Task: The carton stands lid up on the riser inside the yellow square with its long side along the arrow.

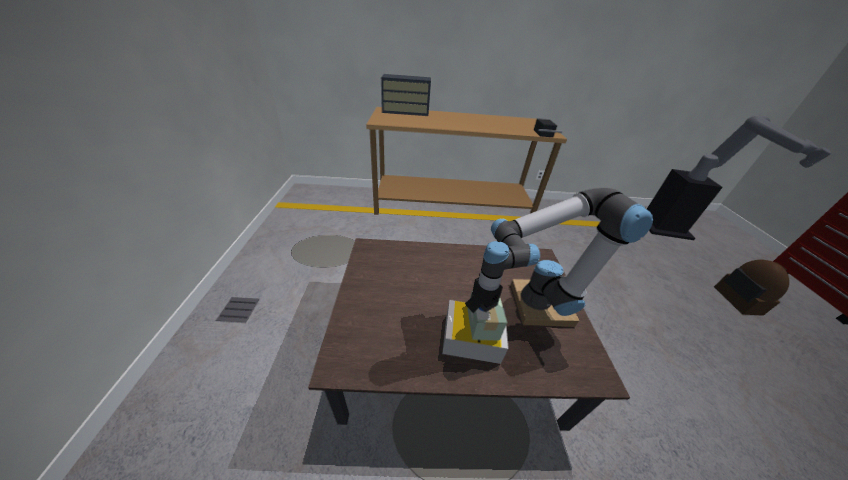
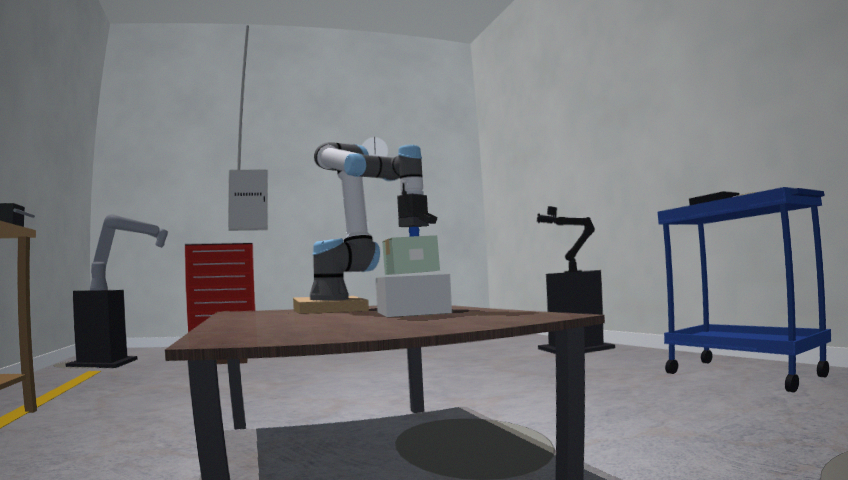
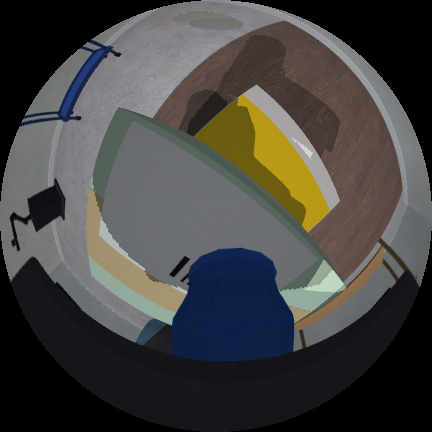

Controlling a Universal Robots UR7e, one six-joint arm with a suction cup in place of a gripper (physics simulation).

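Observation:
The pale green carton (image 1: 495, 321) (image 2: 412, 255) (image 3: 181, 201) is on top of the white riser (image 1: 474, 353) (image 2: 413, 294) (image 3: 299, 130), slightly tilted, its bottom at the riser's top. It covers the right part of the yellow square (image 1: 459, 327) (image 3: 282, 160). My blue suction cup (image 1: 481, 311) (image 2: 414, 230) (image 3: 231, 259) presses on the carton's top face beside a barcode label, and it holds the carton. The arrow is hidden.
The riser stands on a brown table (image 1: 391, 286) (image 2: 354, 330) (image 3: 362, 160). The arm's wooden base block (image 1: 543, 319) (image 2: 330, 304) is right beside the riser. A wooden shelf (image 1: 462, 125), a blue cart (image 2: 743, 206) and a red cabinet (image 2: 219, 280) stand further off.

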